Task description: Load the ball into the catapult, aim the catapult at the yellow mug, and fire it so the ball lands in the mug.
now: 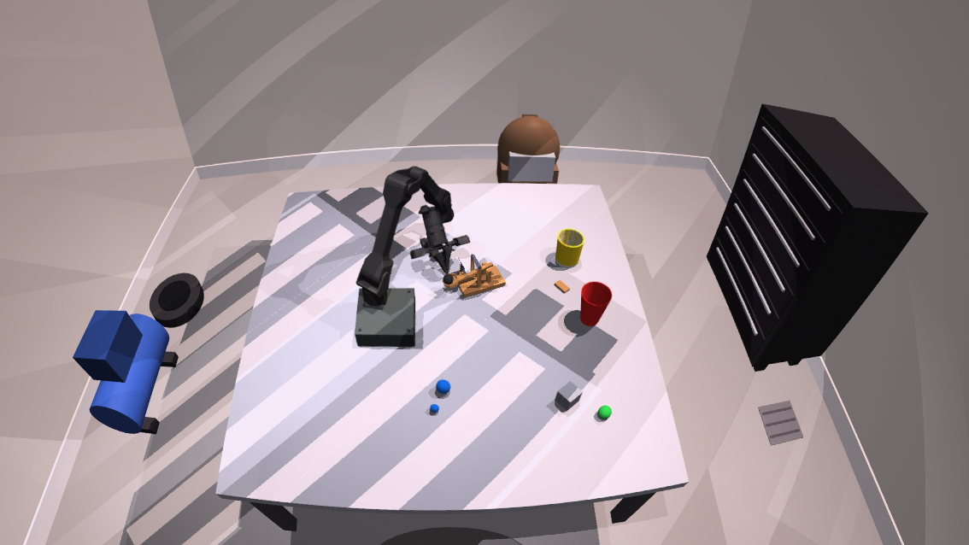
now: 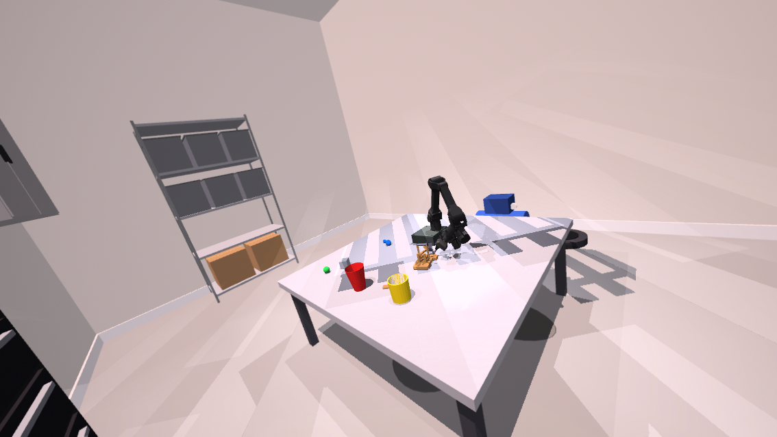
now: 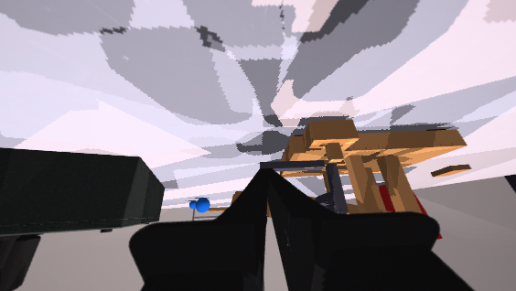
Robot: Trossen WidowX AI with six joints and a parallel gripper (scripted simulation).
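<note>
Right now my gripper tip is 5 cm to the left of the black ball, 3 cm below it and 1 cm short of it. From my gripper tip the other things lie so: yellow mug 38 cm ahead, 17 cm to the left, 1 cm below; then wooden catapult 7 cm ahead, 2 cm above; then small orange block 37 cm ahead, 3 cm to the left, 3 cm below.
</note>
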